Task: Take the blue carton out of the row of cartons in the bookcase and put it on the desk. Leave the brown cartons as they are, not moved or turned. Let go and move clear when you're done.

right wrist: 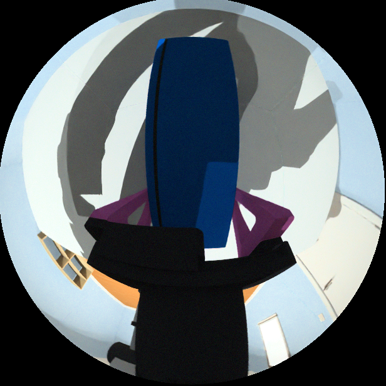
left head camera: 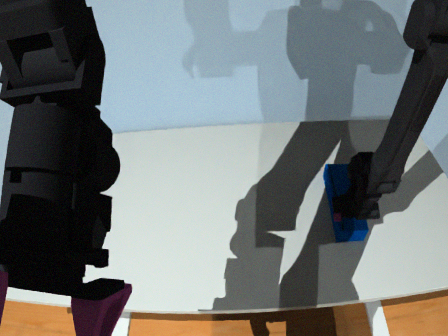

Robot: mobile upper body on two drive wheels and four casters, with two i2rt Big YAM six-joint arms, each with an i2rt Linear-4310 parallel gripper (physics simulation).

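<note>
The blue carton [left head camera: 344,232] [right wrist: 192,115] is over the desk [left head camera: 175,200] [right wrist: 42,150], toward the right of the head view. Whether its underside touches the desk top cannot be told. My right gripper [left head camera: 345,212] [right wrist: 191,190] is shut on the blue carton, with a purple finger on each side of it in the wrist view. The arm hides part of the carton in the head view. My left gripper [left head camera: 42,310] is open and empty at the lower left of the head view, near the desk's front edge. No brown cartons can be made out in these views.
A wooden bookcase [right wrist: 85,279] shows small at the lower left of the wrist view. Orange floor [left head camera: 175,327] lies in front of the desk, and a pale blue wall [left head camera: 150,100] stands behind it. Arm shadows cross the desk. A pale door [right wrist: 350,245] is at the right of the wrist view.
</note>
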